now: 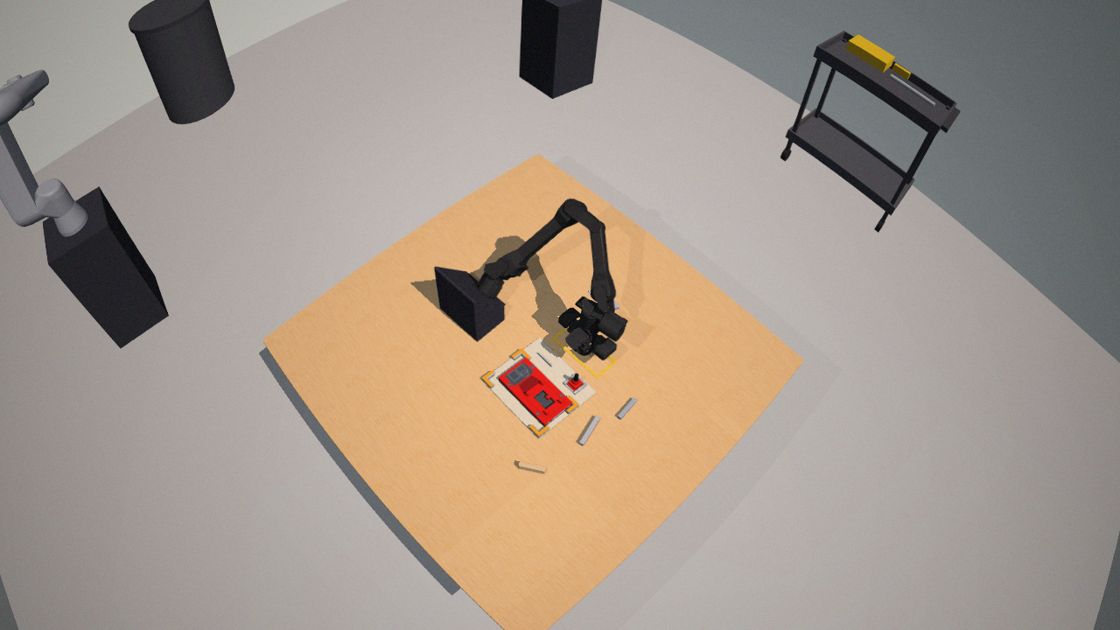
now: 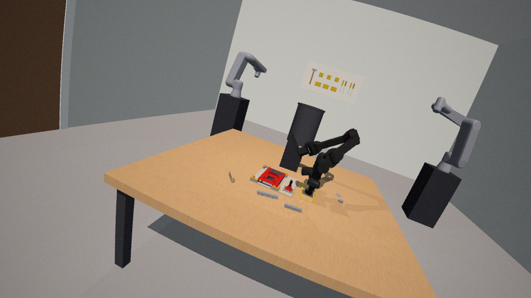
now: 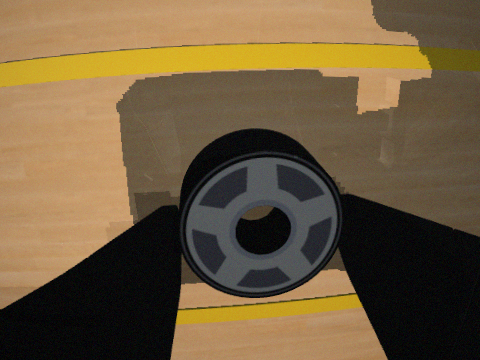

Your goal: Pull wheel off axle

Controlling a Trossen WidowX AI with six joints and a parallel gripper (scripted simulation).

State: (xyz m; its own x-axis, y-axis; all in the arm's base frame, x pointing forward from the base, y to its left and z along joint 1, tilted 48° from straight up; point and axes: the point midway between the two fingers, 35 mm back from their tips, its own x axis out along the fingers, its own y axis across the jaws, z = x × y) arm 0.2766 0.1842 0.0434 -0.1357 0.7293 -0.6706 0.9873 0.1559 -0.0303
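Right now the wheel is right at my gripper tip. From my gripper tip the other things lie so: tan piece: 370 mm to the right, 210 mm ahead; upright axle: 100 mm to the right, 70 mm ahead, 30 mm above.
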